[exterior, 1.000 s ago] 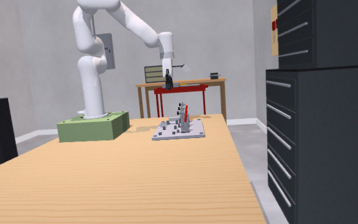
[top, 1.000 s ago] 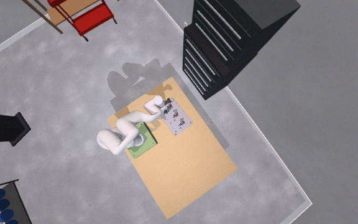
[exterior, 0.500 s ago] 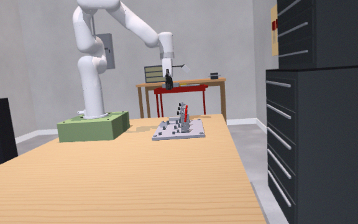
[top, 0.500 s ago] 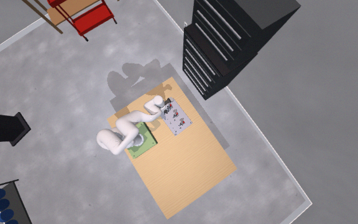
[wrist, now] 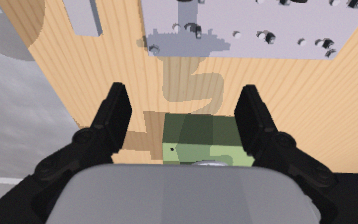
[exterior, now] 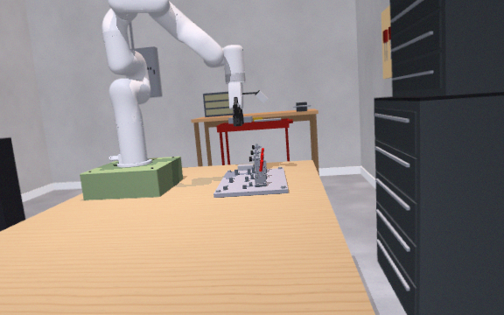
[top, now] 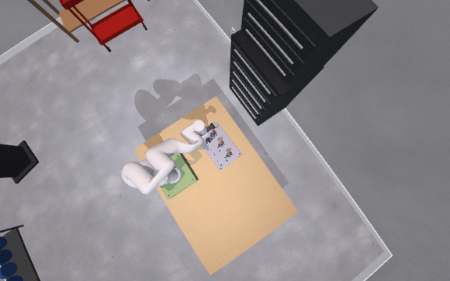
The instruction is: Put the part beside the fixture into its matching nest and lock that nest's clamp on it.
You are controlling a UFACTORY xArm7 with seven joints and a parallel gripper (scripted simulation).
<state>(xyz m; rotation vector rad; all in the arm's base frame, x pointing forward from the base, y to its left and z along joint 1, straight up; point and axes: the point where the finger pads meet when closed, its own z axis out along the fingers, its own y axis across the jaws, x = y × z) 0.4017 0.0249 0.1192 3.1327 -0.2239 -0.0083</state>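
Right now my hand is 20 cm above the grey part, 16 cm to the right of it and 3 cm short of it. Also, from my hand: grey fixture plate: 21 cm below, 11 cm to the right, 3 cm ahead.
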